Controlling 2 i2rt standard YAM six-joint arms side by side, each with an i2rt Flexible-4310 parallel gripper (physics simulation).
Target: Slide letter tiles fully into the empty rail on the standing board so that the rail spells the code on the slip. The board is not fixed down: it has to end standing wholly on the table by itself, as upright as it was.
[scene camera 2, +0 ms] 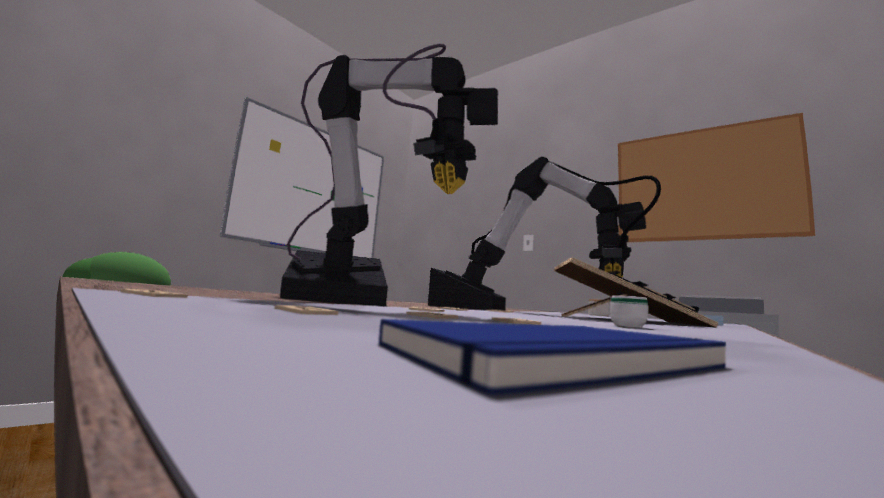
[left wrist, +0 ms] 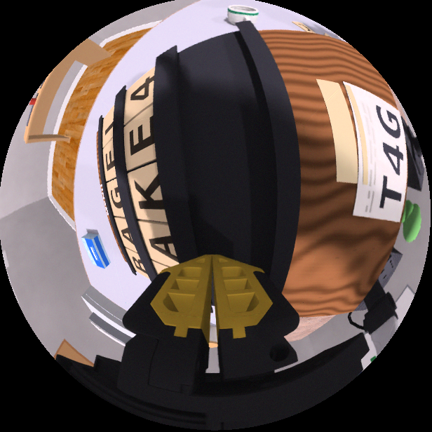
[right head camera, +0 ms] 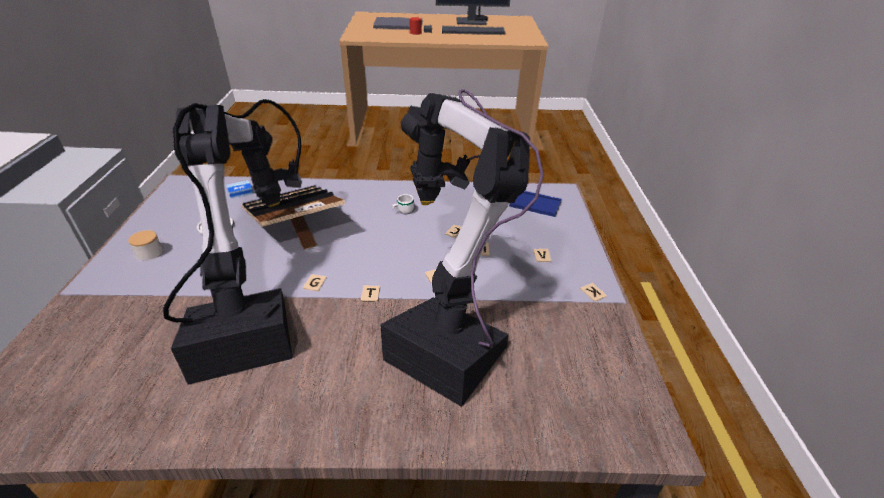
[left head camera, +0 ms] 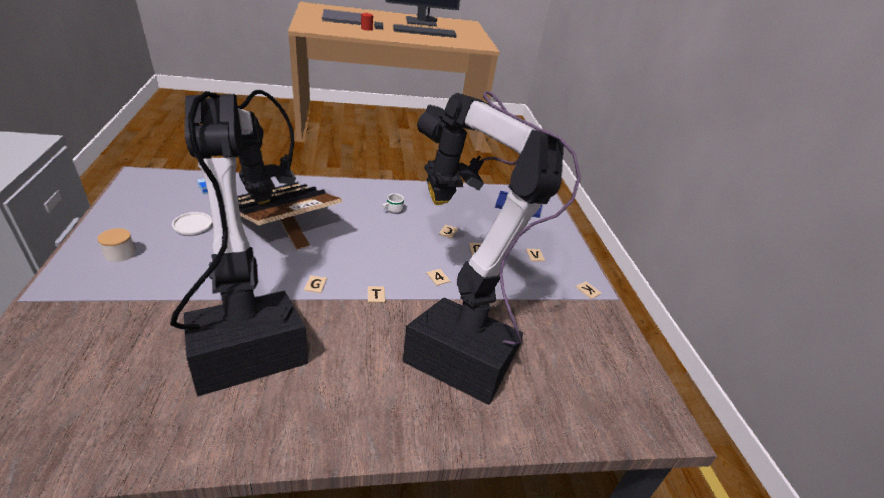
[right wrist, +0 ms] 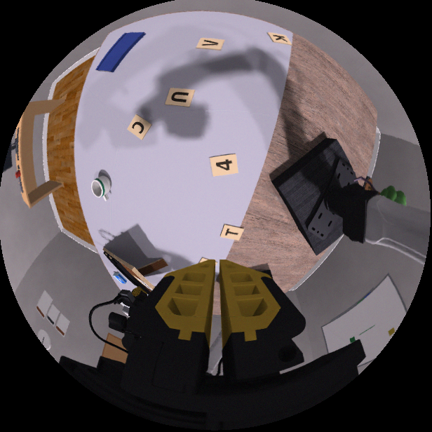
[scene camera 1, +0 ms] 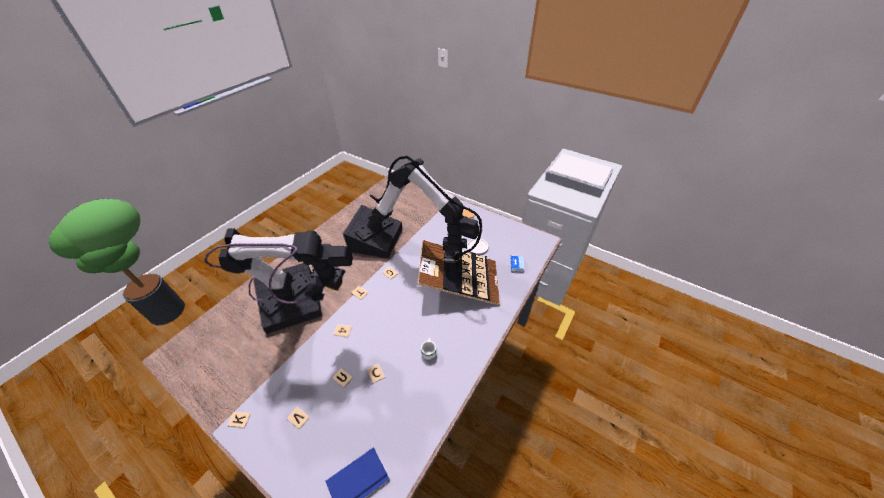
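Seen in the pictures: left gripper, fingertip midpoint: (right head camera: pixel 274 206) (left head camera: pixel 263 203); right gripper, fingertip midpoint: (scene camera 2: pixel 448 193) (right head camera: pixel 424 204) (left head camera: pixel 436 204) (scene camera 1: pixel 335 288); left arm's base, link origin: (scene camera 2: pixel 470 283) (right head camera: pixel 232 314) (left head camera: pixel 242 319) (scene camera 1: pixel 373 227); right arm's base, link origin: (scene camera 2: pixel 337 266) (right head camera: pixel 446 329) (left head camera: pixel 468 328) (scene camera 1: pixel 285 293).
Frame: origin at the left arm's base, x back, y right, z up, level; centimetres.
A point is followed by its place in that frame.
Note:
The wooden board (left head camera: pixel 272 214) {x -33.3, y -1.7, z 5.0 cm} (scene camera 1: pixel 436 249) {x -35.6, y -5.0, z 3.5 cm} (left wrist: pixel 325 250) leans back on its strut; filled rails read BAGEL and CAKE4. The slip (scene camera 1: pixel 428 267) {x -40.4, y 5.7, z 4.6 cm} (left wrist: pixel 387 160) reads T4G. The black rail (left wrist: pixel 220 150) nearest it holds no tiles. Tiles G (left head camera: pixel 315 283) {x -21.5, y 11.2, z -7.6 cm} (scene camera 1: pixel 389 272) {x -21.2, y 11.3, z -7.7 cm}, T (left head camera: pixel 376 293) {x -19.5, y 27.4, z -7.7 cm} (right wrist: pixel 232 232) and 4 (left head camera: pixel 438 276) {x -28.5, y 44.0, z -7.7 cm} (right wrist: pixel 224 164) lie flat, letters up, on the mat. My left gripper (left head camera: pixel 264 201) {x -44.4, y -7.4, z 0.6 cm} (left wrist: pixel 211 259) is shut and empty, low over the empty rail; contact cannot be told. My right gripper (scene camera 2: pixel 449 191) {x -28.6, y 40.7, z 16.0 cm} (right wrist: pixel 217 264) is shut and empty, high above the mat.
Tiles C (right wrist: pixel 139 127), U (right wrist: pixel 179 97), V (right wrist: pixel 210 43) and K (right wrist: pixel 279 38) lie on the mat. A white cup (left head camera: pixel 394 203) {x -58.1, y 29.6, z -3.7 cm} stands beside the board. A blue book (scene camera 1: pixel 357 475) {x -70.6, y 72.7, z -6.7 cm}, a white plate (left head camera: pixel 192 223) {x -42.7, y -27.2, z -7.4 cm}, a lidded jar (left head camera: pixel 117 245) {x -25.0, y -37.5, z -3.0 cm} and a blue box (scene camera 1: pixel 517 263) {x -64.0, y -28.0, z -5.6 cm} are also there.

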